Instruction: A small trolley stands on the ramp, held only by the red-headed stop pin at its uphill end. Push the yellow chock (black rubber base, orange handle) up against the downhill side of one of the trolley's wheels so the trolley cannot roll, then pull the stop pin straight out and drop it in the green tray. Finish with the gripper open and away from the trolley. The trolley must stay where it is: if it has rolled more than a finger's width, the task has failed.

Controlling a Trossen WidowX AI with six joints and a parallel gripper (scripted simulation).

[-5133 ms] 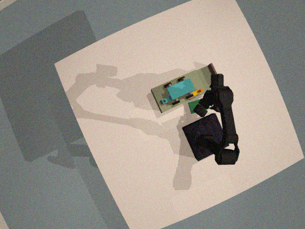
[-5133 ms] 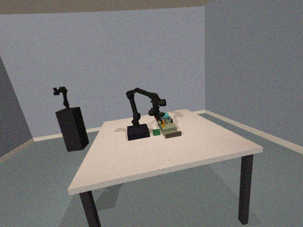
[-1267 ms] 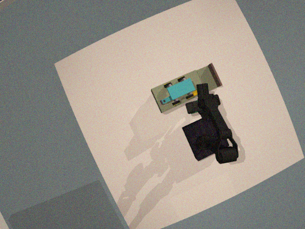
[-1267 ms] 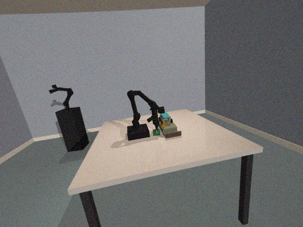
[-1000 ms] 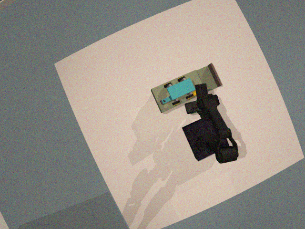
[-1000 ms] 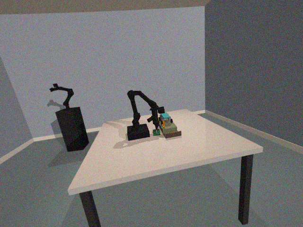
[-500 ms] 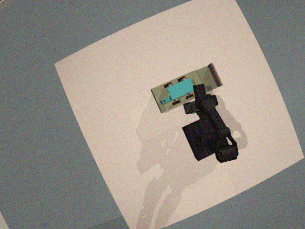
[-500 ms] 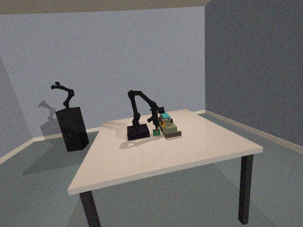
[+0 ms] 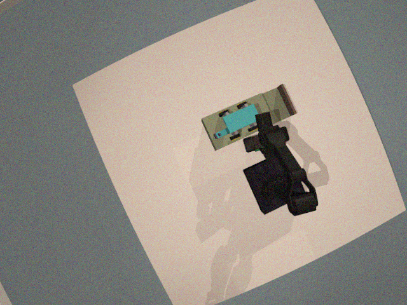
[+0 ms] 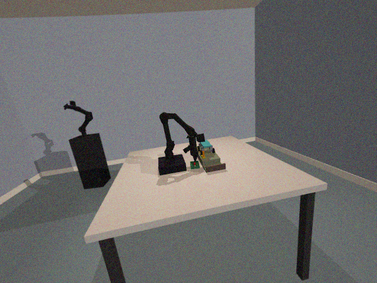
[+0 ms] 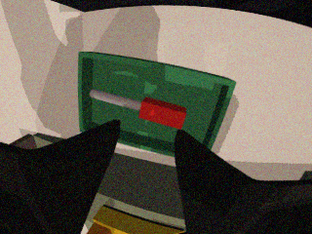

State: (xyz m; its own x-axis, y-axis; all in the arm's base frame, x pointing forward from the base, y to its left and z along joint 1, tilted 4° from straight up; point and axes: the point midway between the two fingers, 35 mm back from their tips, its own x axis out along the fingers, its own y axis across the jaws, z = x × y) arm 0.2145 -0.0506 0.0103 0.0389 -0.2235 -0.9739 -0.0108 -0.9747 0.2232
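Right now my gripper tip is 30 mm above the red-headed stop pin, 20 mm to the left of it and 10 mm past it. Round my gripper tip: green tray (40 mm below, 10 mm to the right, 10 mm behind); then ramp (110 mm ahead, 90 mm to the left, 10 mm above); then teal trolley (110 mm ahead, 100 mm to the left, 80 mm above).
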